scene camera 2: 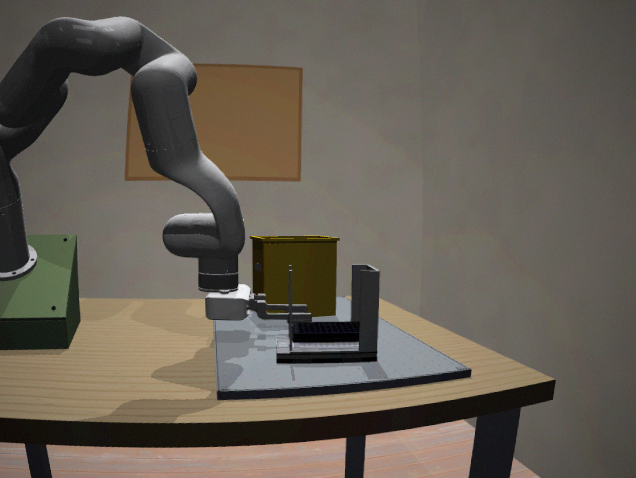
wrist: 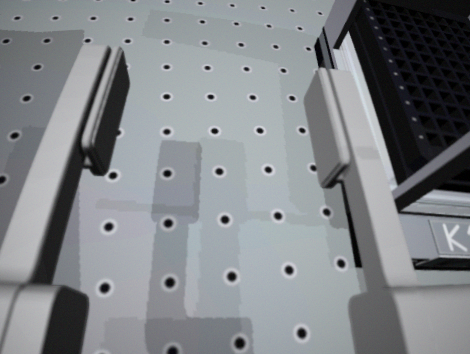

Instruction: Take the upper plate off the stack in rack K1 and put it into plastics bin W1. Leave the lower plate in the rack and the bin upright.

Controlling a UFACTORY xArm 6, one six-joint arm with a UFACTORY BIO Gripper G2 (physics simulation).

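Places are measured from the arm's base along level axes (x ahead, y left, z up), in millimetres.
Where they show: hand at its tool point: [scene camera 2: 297, 313] [wrist: 221, 116]; arm's base at its link origin: [scene camera 2: 9, 262].
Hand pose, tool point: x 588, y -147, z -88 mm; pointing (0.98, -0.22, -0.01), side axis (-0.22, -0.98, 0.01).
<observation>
Each offset is from my tool point to the top centre of the thing. "spot": to the spot under its first point. Level surfaces: height alone.
The black upper plate {19 mm ahead, 125 mm right, 1 mm up} [scene camera 2: 326, 331] [wrist: 430, 75] lies flat in rack K1 {10 mm ahead, 122 mm right, 100 mm up} [scene camera 2: 369, 308] [wrist: 435, 177], on a clear lower plate {19 mm ahead, 125 mm right, 11 mm down} [scene camera 2: 323, 345]. The lower plate is hard to make out in the wrist view. Yellow bin W1 {56 mm ahead, 224 mm left, 134 mm up} [scene camera 2: 298, 274] stands upright behind the rack and does not show in the wrist view. My gripper [scene camera 2: 309, 312] [wrist: 216, 117] is shut at its narrowest, with a wide gap and nothing held between the fingers. It points level, low beside the rack; in the wrist view the rack lies right of both fingers, and the right finger overlaps its near edge.
The grey perforated board {46 mm down} [scene camera 2: 416, 362] [wrist: 225, 195] under rack and bin shows between my fingers. The rack's tall wall and a thin post {spot: 57 mm back, 149 mm right, 67 mm up} [scene camera 2: 290, 292] rise above the plates. The wooden table {59 mm down} [scene camera 2: 128, 370] carries the board and the green arm base [scene camera 2: 38, 331].
</observation>
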